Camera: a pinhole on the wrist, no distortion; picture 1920 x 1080 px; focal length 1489.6 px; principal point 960.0 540.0 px. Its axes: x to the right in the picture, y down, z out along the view. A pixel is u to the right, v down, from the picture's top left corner.
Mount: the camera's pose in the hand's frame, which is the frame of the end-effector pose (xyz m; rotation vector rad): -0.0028 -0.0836 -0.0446 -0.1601 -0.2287 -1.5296
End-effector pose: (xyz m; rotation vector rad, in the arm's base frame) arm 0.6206 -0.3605 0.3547 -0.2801 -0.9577 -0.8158
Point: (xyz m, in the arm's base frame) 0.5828 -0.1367 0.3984
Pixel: 83.7 163.6
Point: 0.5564 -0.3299 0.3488
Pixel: 524.9 119.9
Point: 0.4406 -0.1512 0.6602
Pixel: 899.0 912.4
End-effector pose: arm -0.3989 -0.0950 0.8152 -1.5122 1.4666 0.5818
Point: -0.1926 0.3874 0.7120
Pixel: 1380.0 260.9
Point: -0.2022 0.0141 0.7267
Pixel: 1835.3 997.9
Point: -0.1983 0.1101 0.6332
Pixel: 1483.3 981.1
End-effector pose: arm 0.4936 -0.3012 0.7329 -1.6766 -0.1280 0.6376
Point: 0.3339 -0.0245 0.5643
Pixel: 520.6 777.9
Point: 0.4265 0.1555 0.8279
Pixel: 1669.9 972.9
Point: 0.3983 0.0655 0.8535
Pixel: 1700.7 748.5
